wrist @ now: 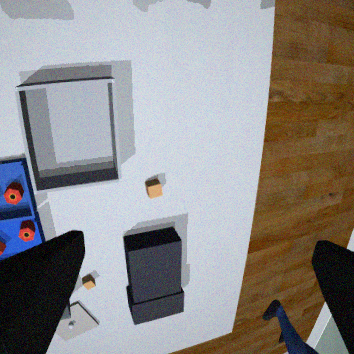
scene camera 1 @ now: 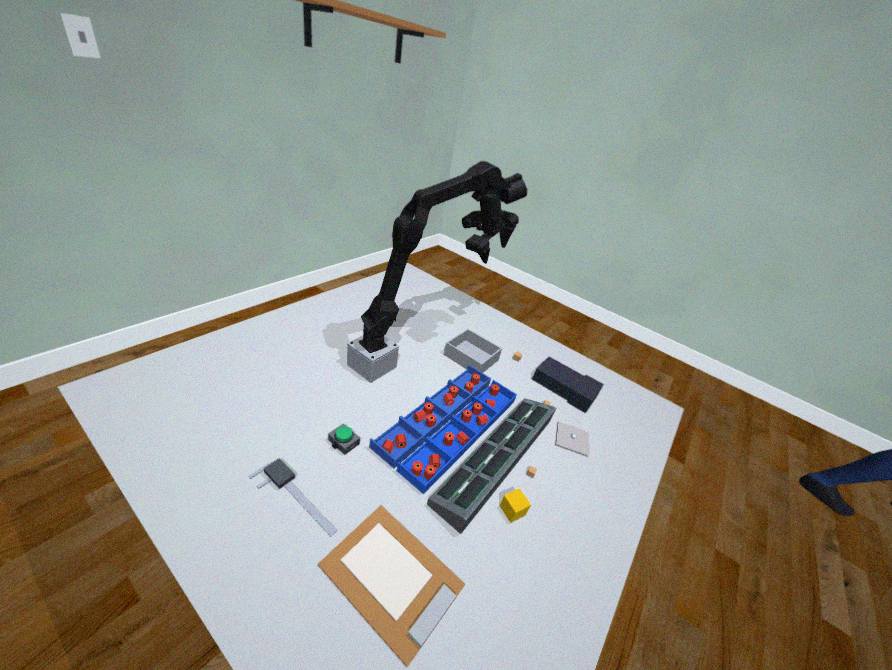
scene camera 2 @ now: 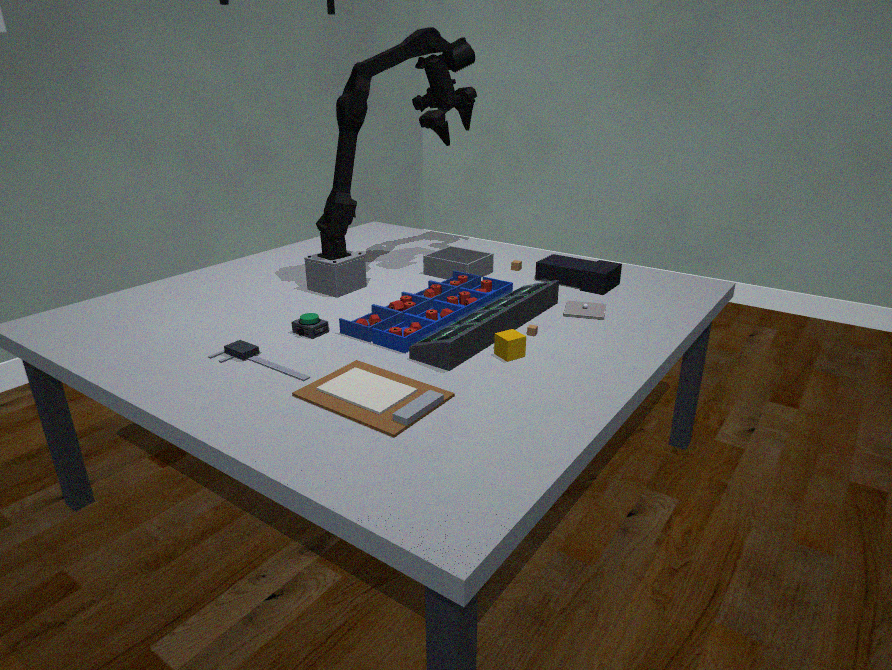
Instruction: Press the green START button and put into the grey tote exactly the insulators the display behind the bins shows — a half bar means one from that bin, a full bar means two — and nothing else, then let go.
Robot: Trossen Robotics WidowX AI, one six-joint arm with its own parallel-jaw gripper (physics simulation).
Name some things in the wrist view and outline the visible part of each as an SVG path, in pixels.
My gripper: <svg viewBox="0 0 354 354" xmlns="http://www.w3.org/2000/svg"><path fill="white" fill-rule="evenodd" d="M318 240L314 246L311 264L321 293L349 354L354 354L354 251L329 240ZM81 230L69 230L1 260L0 354L46 353L72 294L84 258L84 236Z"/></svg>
A grey plate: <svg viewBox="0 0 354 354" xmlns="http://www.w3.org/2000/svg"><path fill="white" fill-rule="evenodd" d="M78 301L69 304L70 318L61 319L56 327L55 333L64 341L99 325Z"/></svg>
